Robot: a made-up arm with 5 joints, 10 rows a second.
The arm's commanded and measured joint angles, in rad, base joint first. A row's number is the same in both.
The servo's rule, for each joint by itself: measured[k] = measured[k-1] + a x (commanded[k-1-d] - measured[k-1]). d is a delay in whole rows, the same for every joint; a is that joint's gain. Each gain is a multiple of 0.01, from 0.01 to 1. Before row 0 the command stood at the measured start. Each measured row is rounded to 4 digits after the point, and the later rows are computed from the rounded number. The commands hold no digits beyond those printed.
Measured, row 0:
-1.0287, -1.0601, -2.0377, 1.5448, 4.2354
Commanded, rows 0 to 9:
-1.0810, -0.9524, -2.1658, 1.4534, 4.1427
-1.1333, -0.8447, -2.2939, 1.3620, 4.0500
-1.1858, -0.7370, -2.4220, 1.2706, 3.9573
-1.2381, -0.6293, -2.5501, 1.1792, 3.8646
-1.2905, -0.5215, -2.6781, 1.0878, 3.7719
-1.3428, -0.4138, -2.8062, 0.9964, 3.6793
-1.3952, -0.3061, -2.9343, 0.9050, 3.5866
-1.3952, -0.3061, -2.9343, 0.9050, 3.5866
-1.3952, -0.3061, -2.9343, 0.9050, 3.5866
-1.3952, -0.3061, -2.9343, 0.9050, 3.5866
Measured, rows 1 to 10:
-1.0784, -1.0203, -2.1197, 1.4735, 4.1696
-1.1306, -0.9553, -2.2312, 1.3865, 4.0847
-1.1830, -0.8745, -2.3533, 1.2961, 3.9942
-1.2353, -0.7838, -2.4793, 1.2049, 3.9022
-1.2877, -0.6867, -2.6065, 1.1136, 3.8097
-1.3400, -0.5857, -2.7343, 1.0222, 3.7171
-1.3924, -0.4822, -2.8623, 0.9308, 3.6244
-1.3951, -0.4170, -2.9084, 0.9107, 3.5976
-1.3952, -0.3760, -2.9250, 0.9063, 3.5898
-1.3952, -0.3501, -2.9310, 0.9053, 3.5875
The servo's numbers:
d 0
a 0.95 0.37 0.64 0.78 0.71

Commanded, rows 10 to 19:
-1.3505, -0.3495, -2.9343, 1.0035, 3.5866
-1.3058, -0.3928, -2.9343, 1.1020, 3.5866
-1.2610, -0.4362, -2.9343, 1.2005, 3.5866
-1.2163, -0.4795, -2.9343, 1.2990, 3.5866
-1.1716, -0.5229, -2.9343, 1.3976, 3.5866
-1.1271, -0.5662, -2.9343, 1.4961, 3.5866
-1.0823, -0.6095, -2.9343, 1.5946, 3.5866
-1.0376, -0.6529, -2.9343, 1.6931, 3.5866
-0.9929, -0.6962, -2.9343, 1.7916, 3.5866
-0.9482, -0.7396, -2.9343, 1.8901, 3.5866
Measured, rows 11 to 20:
-1.3527, -0.3499, -2.9331, 0.9819, 3.5869
-1.3081, -0.3658, -2.9339, 1.0756, 3.5867
-1.2634, -0.3918, -2.9342, 1.1730, 3.5866
-1.2187, -0.4242, -2.9343, 1.2713, 3.5866
-1.1740, -0.4607, -2.9343, 1.3698, 3.5866
-1.1294, -0.4997, -2.9343, 1.4683, 3.5866
-1.0847, -0.5403, -2.9343, 1.5668, 3.5866
-1.0400, -0.5820, -2.9343, 1.6653, 3.5866
-0.9953, -0.6243, -2.9343, 1.7638, 3.5866
-0.9506, -0.6670, -2.9343, 1.8623, 3.5866

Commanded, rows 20 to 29:
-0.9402, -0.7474, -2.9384, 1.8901, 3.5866
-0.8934, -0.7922, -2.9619, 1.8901, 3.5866
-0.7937, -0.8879, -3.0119, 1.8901, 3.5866
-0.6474, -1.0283, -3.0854, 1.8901, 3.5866
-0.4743, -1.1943, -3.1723, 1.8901, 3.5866
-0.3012, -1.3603, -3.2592, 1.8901, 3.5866
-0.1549, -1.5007, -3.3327, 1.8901, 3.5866
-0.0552, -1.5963, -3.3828, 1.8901, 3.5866
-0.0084, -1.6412, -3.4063, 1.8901, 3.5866
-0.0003, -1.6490, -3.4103, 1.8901, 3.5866
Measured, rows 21 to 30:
-0.9407, -0.6967, -2.9369, 1.8840, 3.5866
-0.8958, -0.7320, -2.9529, 1.8888, 3.5866
-0.7988, -0.7897, -2.9907, 1.8898, 3.5866
-0.6550, -0.8780, -3.0513, 1.8900, 3.5866
-0.4833, -0.9950, -3.1287, 1.8901, 3.5866
-0.3103, -1.1302, -3.2122, 1.8901, 3.5866
-0.1627, -1.2673, -3.2893, 1.8901, 3.5866
-0.0606, -1.3890, -3.3491, 1.8901, 3.5866
-0.0110, -1.4823, -3.3857, 1.8901, 3.5866
-0.0008, -1.5440, -3.4014, 1.8901, 3.5866

